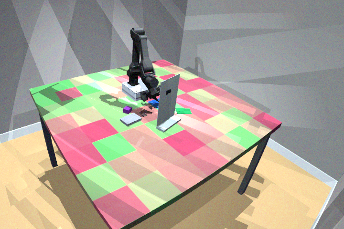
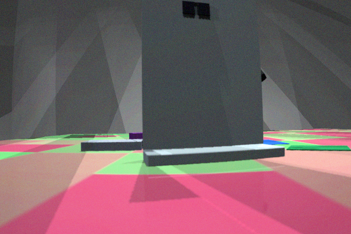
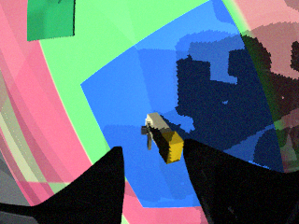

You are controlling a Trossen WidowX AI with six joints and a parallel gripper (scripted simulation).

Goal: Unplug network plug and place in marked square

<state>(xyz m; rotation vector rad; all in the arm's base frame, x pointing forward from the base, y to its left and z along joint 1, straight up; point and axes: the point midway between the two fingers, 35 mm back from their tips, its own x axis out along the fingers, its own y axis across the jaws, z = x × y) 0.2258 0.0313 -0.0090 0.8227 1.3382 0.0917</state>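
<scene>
The network plug is 1 cm below my gripper tip. Also, from my gripper tip: grey panel: 18 cm ahead, 13 cm to the right, 10 cm above; flat green patch: 15 cm ahead, 6 cm to the left, 3 cm below; blue marked square: 3 cm below.
</scene>
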